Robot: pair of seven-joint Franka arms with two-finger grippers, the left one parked.
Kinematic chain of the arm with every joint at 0, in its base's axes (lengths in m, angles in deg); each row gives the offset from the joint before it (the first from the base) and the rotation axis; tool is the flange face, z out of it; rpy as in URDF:
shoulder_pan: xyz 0 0 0.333 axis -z
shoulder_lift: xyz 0 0 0 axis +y
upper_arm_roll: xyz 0 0 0.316 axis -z
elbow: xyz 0.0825 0 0 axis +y
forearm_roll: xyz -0.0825 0 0.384 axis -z
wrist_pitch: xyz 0 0 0 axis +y
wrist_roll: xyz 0.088 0 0 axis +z
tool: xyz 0 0 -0.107 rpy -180 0 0
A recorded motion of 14 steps. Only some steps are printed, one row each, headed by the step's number.
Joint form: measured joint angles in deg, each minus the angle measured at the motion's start. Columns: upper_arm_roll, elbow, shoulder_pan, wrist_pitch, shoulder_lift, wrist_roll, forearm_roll.
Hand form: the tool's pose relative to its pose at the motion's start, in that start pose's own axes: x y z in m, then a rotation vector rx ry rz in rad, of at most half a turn. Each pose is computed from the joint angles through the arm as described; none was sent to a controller.
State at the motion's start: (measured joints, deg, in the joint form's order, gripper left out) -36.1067 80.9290 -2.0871 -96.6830 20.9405 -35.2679 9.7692
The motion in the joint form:
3: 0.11 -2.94 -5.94 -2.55 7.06 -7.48 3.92
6: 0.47 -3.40 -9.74 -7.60 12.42 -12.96 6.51
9: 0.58 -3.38 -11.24 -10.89 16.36 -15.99 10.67
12: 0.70 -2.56 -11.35 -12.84 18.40 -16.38 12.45
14: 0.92 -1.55 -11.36 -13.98 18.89 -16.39 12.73
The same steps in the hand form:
3: 0.0029 -0.0541 0.0465 -0.0072 -0.0076 0.0323
6: 0.0037 -0.0927 0.0952 0.0071 -0.0009 0.0628
9: 0.0088 -0.1072 0.1349 -0.0137 0.0217 0.0728
12: 0.0122 -0.1086 0.1616 -0.0253 0.0217 0.0649
14: 0.0114 -0.1085 0.1740 -0.0283 0.0179 0.0600

